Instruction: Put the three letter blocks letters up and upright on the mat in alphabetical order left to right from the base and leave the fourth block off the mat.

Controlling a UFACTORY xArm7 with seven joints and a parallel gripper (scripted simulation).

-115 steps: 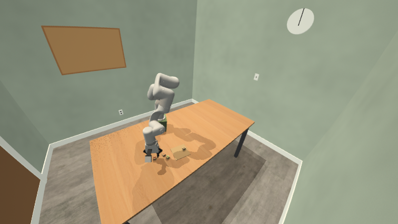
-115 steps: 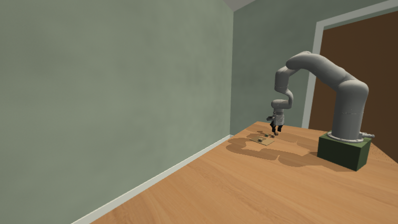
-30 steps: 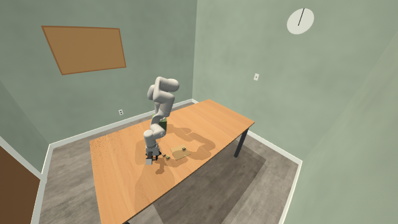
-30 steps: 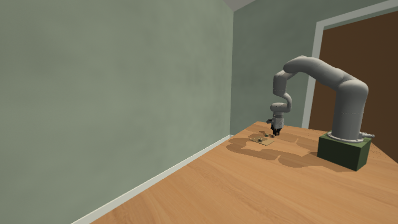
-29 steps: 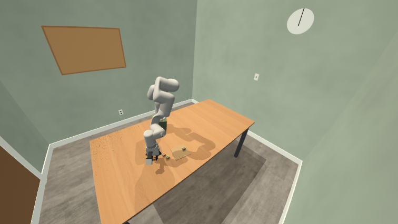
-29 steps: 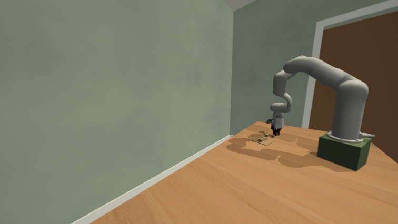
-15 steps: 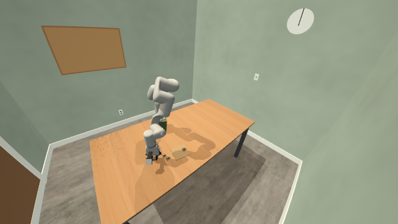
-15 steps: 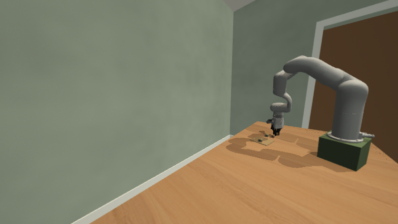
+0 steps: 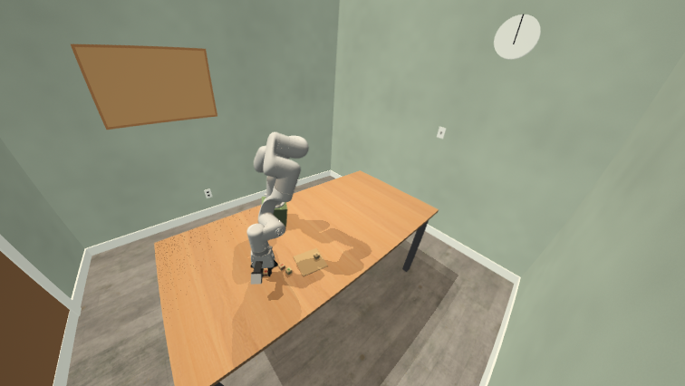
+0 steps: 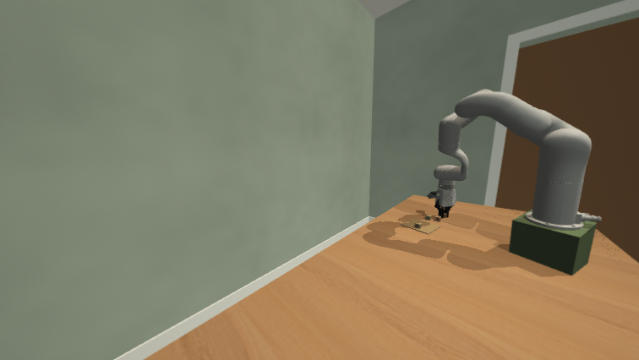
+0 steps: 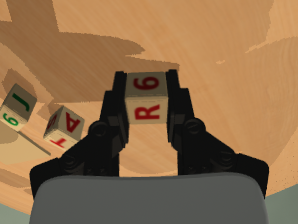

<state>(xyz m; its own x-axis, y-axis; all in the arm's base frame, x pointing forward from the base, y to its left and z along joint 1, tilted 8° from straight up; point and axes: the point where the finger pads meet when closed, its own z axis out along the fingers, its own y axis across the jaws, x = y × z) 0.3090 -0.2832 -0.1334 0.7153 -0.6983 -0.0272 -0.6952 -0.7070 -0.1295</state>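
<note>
Now: the tan mat 200 mm to the left of my hand, 100 mm ahead of it and 20 mm below it. The rest, counted from my hand: green-topped block: 80 mm to the left, 70 mm ahead, 10 mm below.
</note>
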